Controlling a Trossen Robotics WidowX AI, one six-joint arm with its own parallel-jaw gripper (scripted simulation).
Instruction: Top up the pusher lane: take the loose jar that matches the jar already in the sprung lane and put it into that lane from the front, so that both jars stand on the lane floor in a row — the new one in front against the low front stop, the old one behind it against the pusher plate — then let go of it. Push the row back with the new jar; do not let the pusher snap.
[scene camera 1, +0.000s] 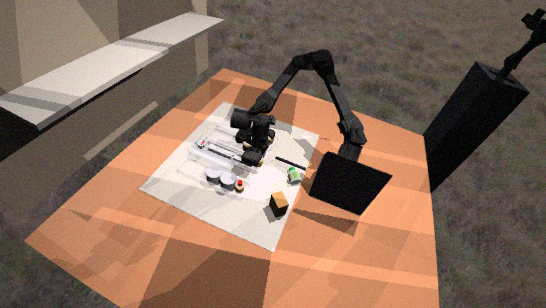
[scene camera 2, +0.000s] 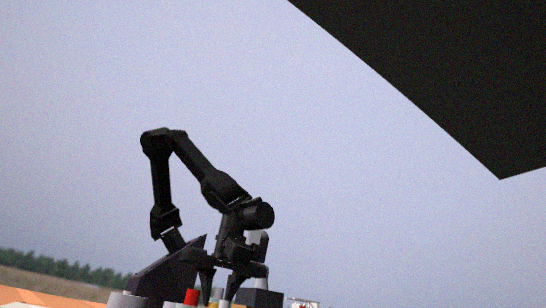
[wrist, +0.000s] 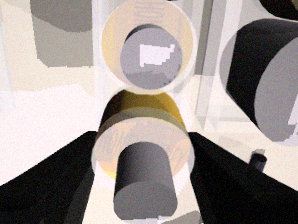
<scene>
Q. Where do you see the gripper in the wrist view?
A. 142, 140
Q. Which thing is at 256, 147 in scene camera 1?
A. The gripper.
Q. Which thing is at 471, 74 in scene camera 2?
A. A long pale shelf.
</scene>
